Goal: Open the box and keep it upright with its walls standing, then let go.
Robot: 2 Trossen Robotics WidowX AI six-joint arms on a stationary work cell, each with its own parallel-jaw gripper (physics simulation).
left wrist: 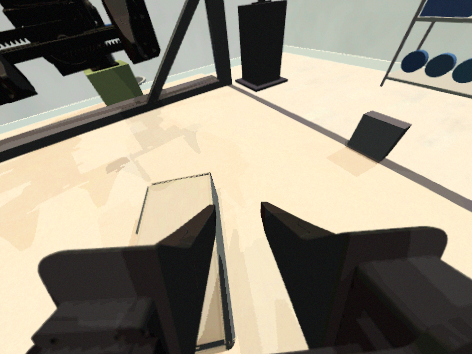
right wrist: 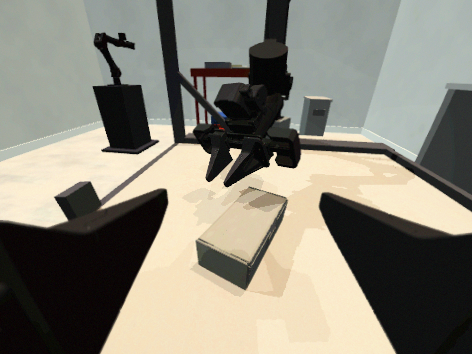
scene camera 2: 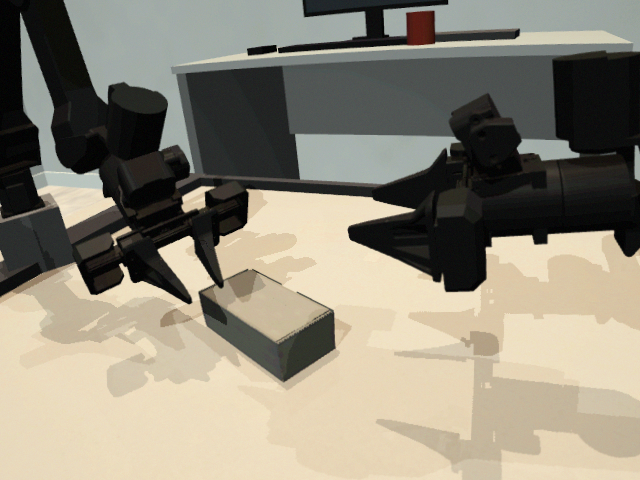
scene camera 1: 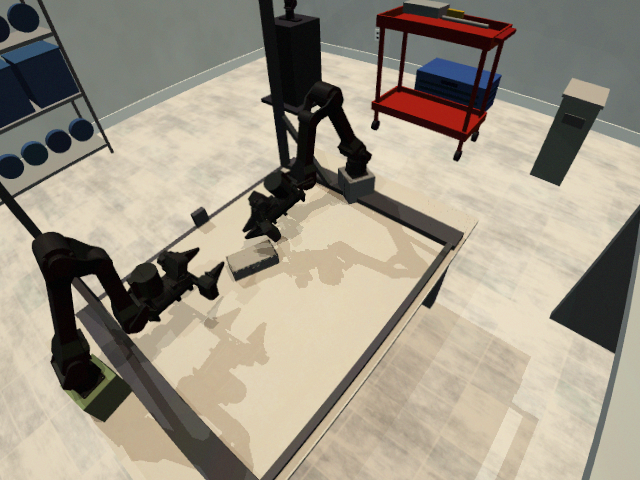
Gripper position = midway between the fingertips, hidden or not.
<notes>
The right gripper (scene camera 2: 361,212) is open and holds nothing. Also in view: the left gripper (scene camera 2: 206,293) and a dark cube (left wrist: 376,135).
The left gripper shows as well in the left wrist view (left wrist: 238,209), in the right wrist view (right wrist: 215,183) and in scene camera 1 (scene camera 1: 244,235). The right gripper is seen too in the left wrist view (left wrist: 80,63), in the right wrist view (right wrist: 245,197) and in scene camera 1 (scene camera 1: 211,255).
</notes>
